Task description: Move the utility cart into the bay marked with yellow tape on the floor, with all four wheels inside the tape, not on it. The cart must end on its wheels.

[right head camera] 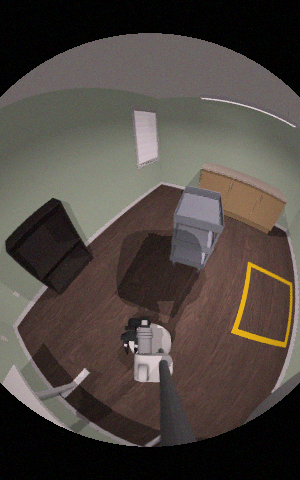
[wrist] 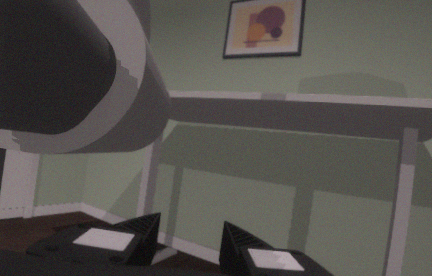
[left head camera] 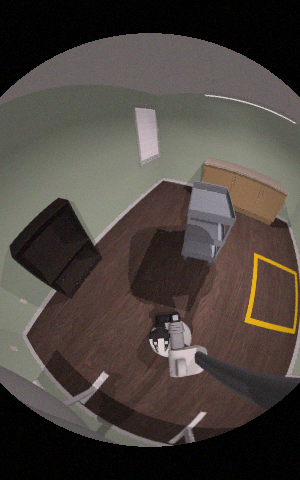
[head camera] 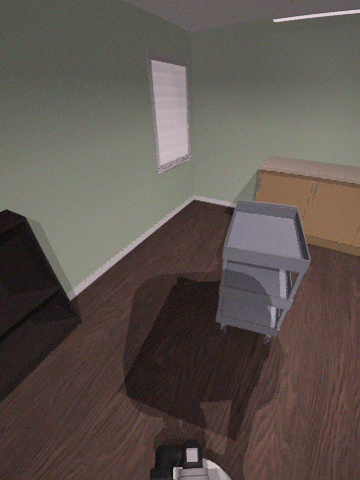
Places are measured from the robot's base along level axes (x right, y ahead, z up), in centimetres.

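Where they show: gripper, fingertip midpoint: (right head camera: 130, 354) (wrist: 190, 236) (left head camera: 160, 352).
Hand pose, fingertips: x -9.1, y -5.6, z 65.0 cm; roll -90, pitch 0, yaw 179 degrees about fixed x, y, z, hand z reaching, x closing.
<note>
Each offset is from my fingertips to the top centre of the thing. "spot": to the spot under its first point.
The grey three-tier utility cart @(spot: dx +66.9, dy +123.7, dz +11.7 cm) (head camera: 267, 235) (left head camera: 211, 200) (right head camera: 198, 207) stands upright on its wheels, in front of the wooden cabinet and right of the middle in the head view. The bay of yellow tape @(spot: dx +137.3, dy +45.3, dz -67.2 cm) (left head camera: 254, 285) (right head camera: 243, 300) lies on the floor to the right of the cart, apart from it; it does not show in the head view. My gripper (wrist: 190, 236) (left head camera: 161, 345) (right head camera: 130, 346) is open, with a gap between its fingers and no thing between them. It is folded in over my base, well away from the cart. The cart's far wheels are hidden.
A wooden cabinet (head camera: 285, 192) (left head camera: 235, 192) (right head camera: 240, 200) stands at the far wall behind the cart. A dark open shelf (head camera: 30, 220) (left head camera: 64, 210) (right head camera: 56, 212) stands at the left wall. A table with pale legs (left head camera: 187, 432) (wrist: 402, 200) stands behind my base.
</note>
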